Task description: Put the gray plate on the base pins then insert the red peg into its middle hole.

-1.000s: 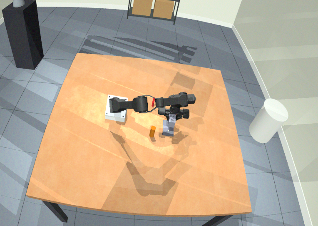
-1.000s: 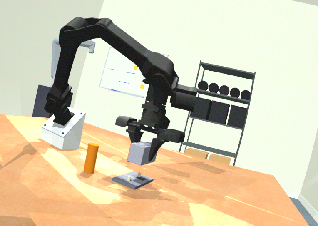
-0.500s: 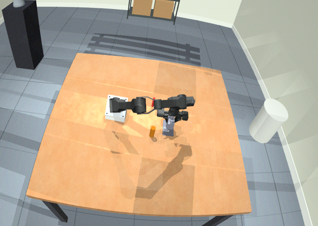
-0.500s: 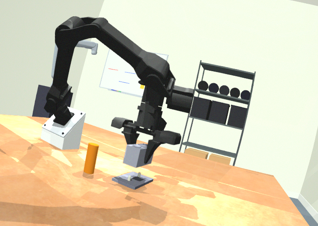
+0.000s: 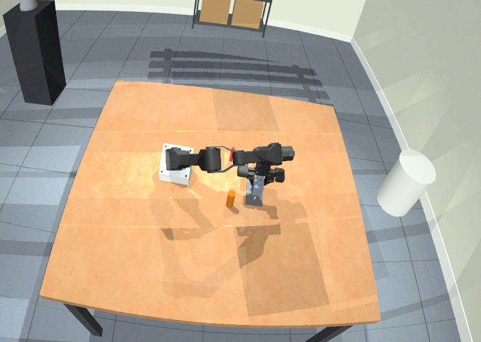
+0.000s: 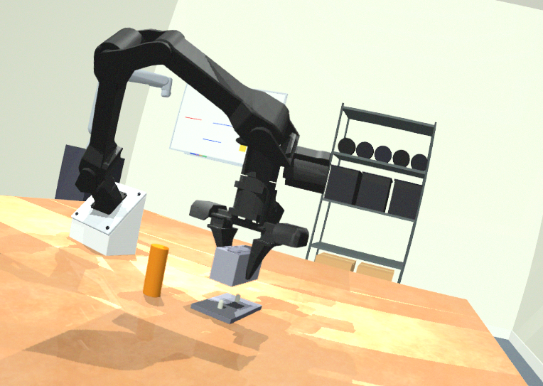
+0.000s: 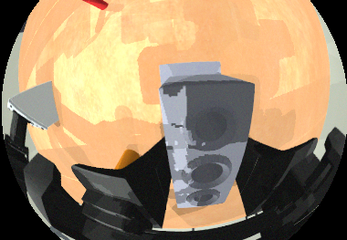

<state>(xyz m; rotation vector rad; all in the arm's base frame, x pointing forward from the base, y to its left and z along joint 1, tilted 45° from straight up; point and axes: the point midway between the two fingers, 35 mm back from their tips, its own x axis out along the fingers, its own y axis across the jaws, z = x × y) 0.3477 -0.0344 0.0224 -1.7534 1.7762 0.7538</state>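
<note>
Right now my gripper tip is 5 cm above the base. Round my gripper tip: orange cylinder (10 cm behind, 8 cm to the right, 2 cm below); red peg (17 cm to the left, 12 cm behind, 2 cm below); gray plate (3 cm above).
</note>
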